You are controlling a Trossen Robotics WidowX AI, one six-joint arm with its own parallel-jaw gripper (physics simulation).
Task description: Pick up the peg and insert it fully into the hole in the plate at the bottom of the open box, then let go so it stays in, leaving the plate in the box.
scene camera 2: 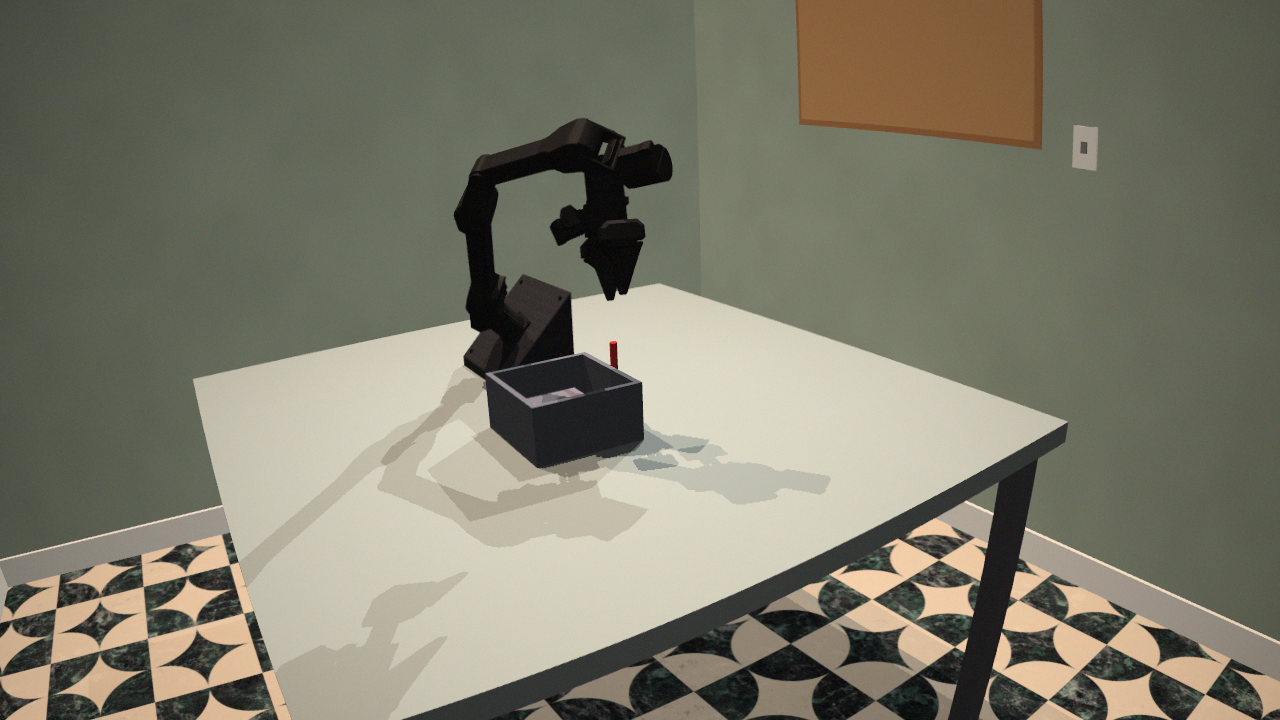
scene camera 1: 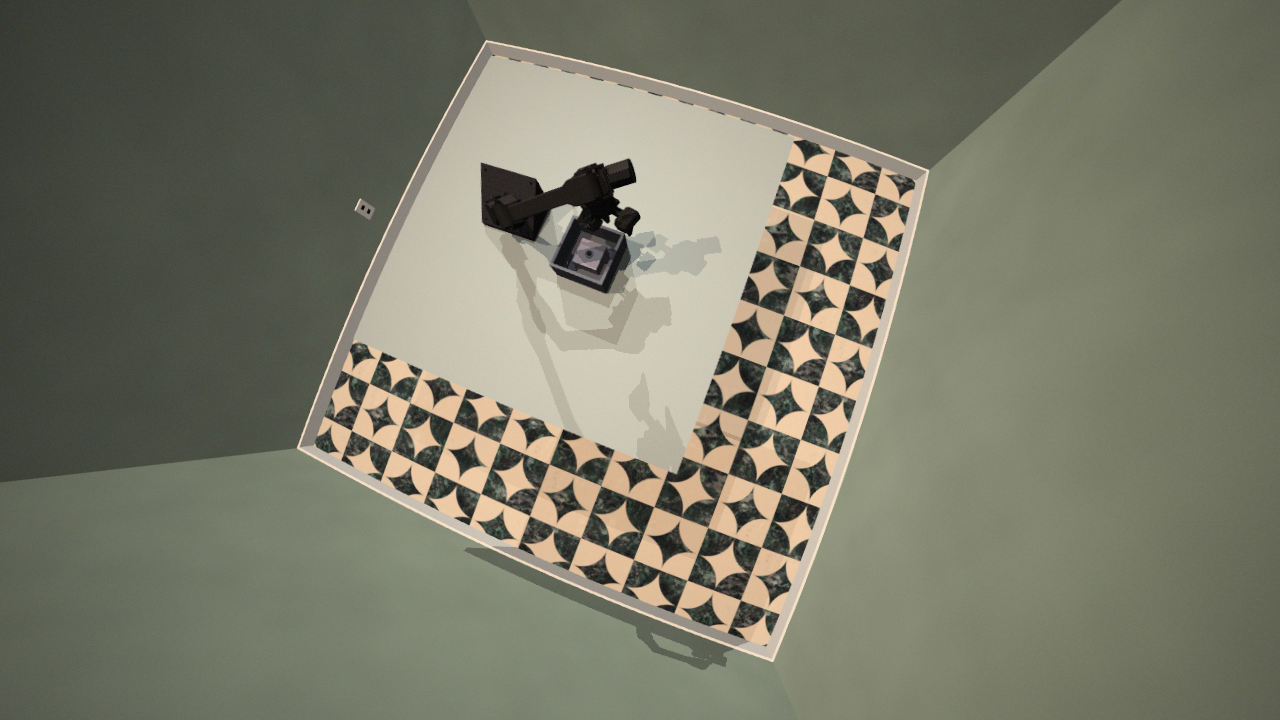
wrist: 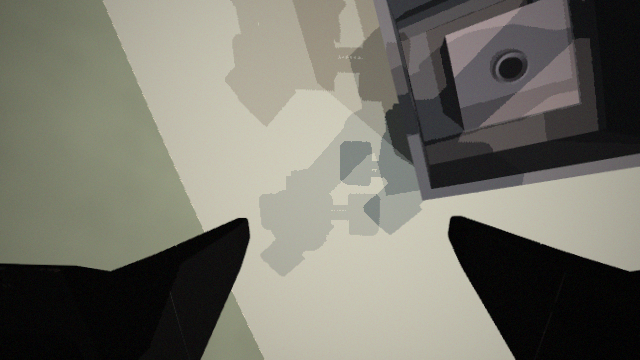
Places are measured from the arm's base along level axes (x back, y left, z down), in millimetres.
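Where they show: gripper, fingertip midpoint: [scene camera 2: 616,297] [scene camera 1: 619,228] [wrist: 347,226]; arm's base, link origin: [scene camera 2: 515,329].
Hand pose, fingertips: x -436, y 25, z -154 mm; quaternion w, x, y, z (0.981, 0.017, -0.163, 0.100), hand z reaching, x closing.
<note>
Each offset is from my fingertips to the top centre of the thing. Level surfaces: height alone.
A red peg @(dx +290, dy +120, dz +166 mm) [scene camera 2: 613,354] stands upright behind the box in scene camera 2, its lower part hidden by the box wall; it does not show in the wrist view. The open dark box @(dx +110, dy -54, dz +148 mm) [scene camera 1: 609,282] [scene camera 2: 586,431] [wrist: 475,184] stands on the table. The pale plate @(dx +110, dy -54, dz +185 mm) [scene camera 1: 584,262] [scene camera 2: 562,394] [wrist: 545,60] lies on the box floor, its round hole [wrist: 510,67] facing up. My gripper [scene camera 2: 617,297] [wrist: 347,226] is open and empty, high above the table and above the peg in scene camera 2. In the wrist view the box is up and to the right of the fingers.
The box walls stand up around the plate. The arm's base [scene camera 1: 514,198] [scene camera 2: 537,317] is on the table @(dz +245 mm) [scene camera 1: 447,313] [scene camera 2: 805,402] beside the box. Shadows of the arm fall across the box and table. A table edge shows at left in the wrist view.
</note>
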